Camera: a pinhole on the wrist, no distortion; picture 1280 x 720 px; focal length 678.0 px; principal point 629.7 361.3 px. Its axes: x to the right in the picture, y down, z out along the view. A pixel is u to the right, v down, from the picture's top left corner.
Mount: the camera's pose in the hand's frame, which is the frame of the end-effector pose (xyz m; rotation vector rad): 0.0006 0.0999 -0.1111 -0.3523 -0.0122 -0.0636
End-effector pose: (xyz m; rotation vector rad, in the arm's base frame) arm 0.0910 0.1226 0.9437 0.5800 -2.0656 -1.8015
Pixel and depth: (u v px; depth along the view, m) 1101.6 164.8 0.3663
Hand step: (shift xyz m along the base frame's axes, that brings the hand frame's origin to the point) -0.3610 0.1204 0.0690
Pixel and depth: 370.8 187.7 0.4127
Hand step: -0.0277 0.3643 0.1104
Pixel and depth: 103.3 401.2 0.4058
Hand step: 0.1173 0.4083 0.2470
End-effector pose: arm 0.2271 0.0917 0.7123 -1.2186 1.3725 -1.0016
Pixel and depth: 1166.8 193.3 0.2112
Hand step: 0.0917 -0.1415 -0.1527
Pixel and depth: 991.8 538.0 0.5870
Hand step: 0.3261 -0.2420 -0.5264
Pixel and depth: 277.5 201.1 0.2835
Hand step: 0.1482 0.1766 -0.1444
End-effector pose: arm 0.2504 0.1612 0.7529 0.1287 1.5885 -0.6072
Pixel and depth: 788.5 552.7 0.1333
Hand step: 0.0748 0.1423 -0.0865
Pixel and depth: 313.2 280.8 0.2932
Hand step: 0.2485 0.1100 0.0804
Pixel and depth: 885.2 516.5 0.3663
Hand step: 0.2947 0.1195 -0.2242
